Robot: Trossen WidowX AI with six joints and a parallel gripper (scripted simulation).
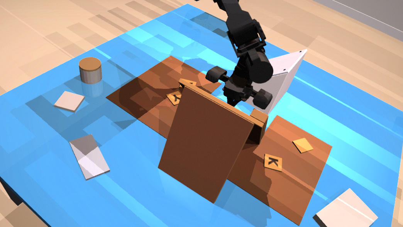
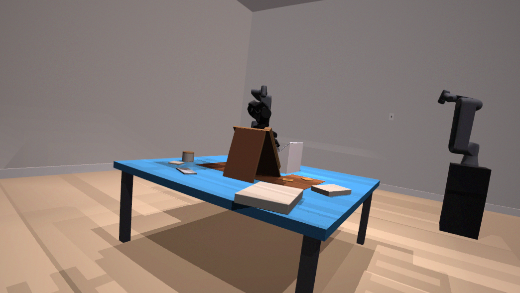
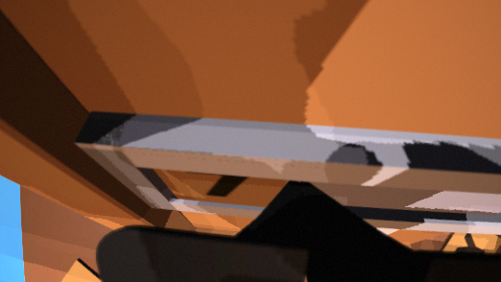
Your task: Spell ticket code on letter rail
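My gripper tip is now 8 cm above the white ticket, 5 cm to the left of it and 5 cm past it. From my gripper tip the other things lie so: grey card 31 cm ahead, 26 cm to the right, 17 cm below; brown mat 18 cm below, 14 cm behind, 5 cm to the right; pale block 45 cm to the left, 16 cm below, 6 cm behind.
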